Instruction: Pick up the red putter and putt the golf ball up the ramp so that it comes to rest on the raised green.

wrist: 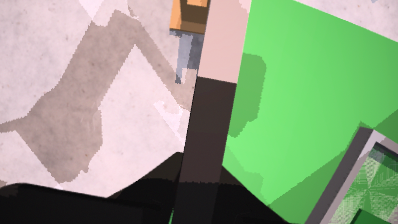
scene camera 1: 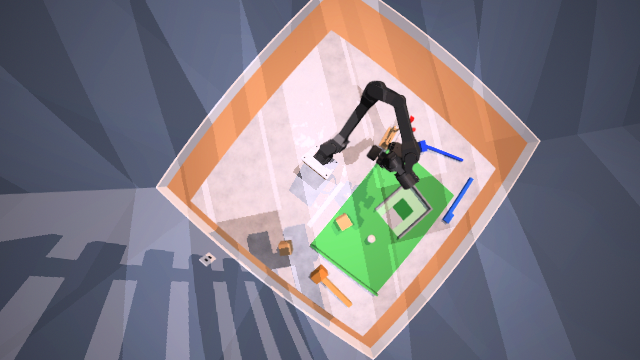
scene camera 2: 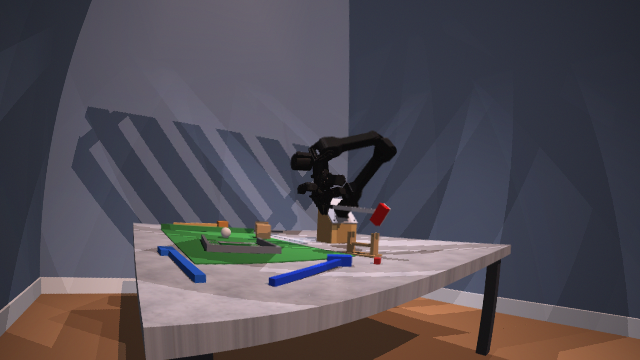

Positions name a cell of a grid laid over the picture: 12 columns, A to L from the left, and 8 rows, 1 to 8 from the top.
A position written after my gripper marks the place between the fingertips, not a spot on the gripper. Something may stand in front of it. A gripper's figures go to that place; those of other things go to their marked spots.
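There is a green mat (wrist: J3) here, and it is 27 cm from the lens. My gripper (wrist: F6) is 12 cm from the lens.
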